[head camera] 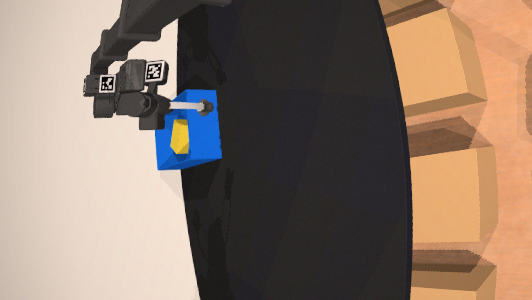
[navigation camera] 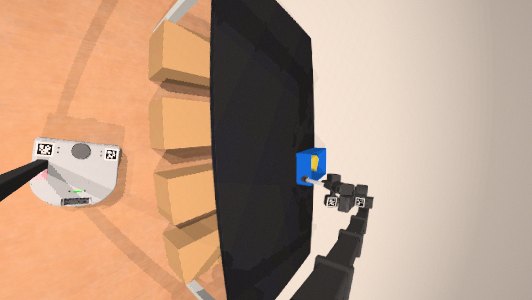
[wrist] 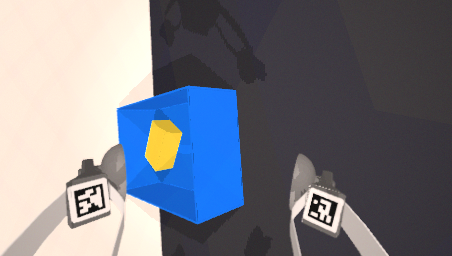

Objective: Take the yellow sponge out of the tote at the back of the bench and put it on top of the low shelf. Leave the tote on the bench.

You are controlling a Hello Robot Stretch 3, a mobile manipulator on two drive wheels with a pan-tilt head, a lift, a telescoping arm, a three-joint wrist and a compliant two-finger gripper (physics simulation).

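Places are measured from the robot's base along level axes (x right, y ahead, z up), in metres.
Pixels of known places: gripper, fingertip midpoint: [navigation camera: 315,179] [wrist: 211,168]; robot's base, link origin: [navigation camera: 81,150].
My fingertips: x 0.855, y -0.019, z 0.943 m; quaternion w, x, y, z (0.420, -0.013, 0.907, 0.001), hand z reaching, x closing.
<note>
Ahead of a thing's pixels: the offset from my fingertips to its middle. "spot": to the spot under its first point. Level surfaces: height alone.
A yellow sponge @(dx +0.353, dy +0.084, dz -0.155 m) [head camera: 180,137] [navigation camera: 314,163] [wrist: 163,145] is inside the open blue tote @(dx +0.278, dy +0.072, dz -0.131 m) [head camera: 205,135] [navigation camera: 303,167] [wrist: 215,150]. The tote stands at the wall-side edge of the black bench @(dz -0.181 m) [head camera: 310,150] [navigation camera: 260,150] [wrist: 325,100]. My gripper [head camera: 184,106] [navigation camera: 318,182] [wrist: 211,168] is open, its fingertips wide apart with nothing held between them. In the wrist view one fingertip is at the tote's left rim and the other is right of the tote, over the bench. In the head view the wrist hides one finger and a corner of the tote. I cannot make out the low shelf.
Several tan blocks @(spot: dx -0.379, dy +0.231, dz -0.673 m) [head camera: 445,195] [navigation camera: 185,122] stand along the bench's front side. The pale wall [head camera: 75,210] [navigation camera: 425,100] is behind the tote. My telescoping arm [head camera: 145,22] [navigation camera: 332,265] reaches in along the wall side. My base [navigation camera: 77,172] is on the wooden floor @(dz -0.943 m) [navigation camera: 45,90].
</note>
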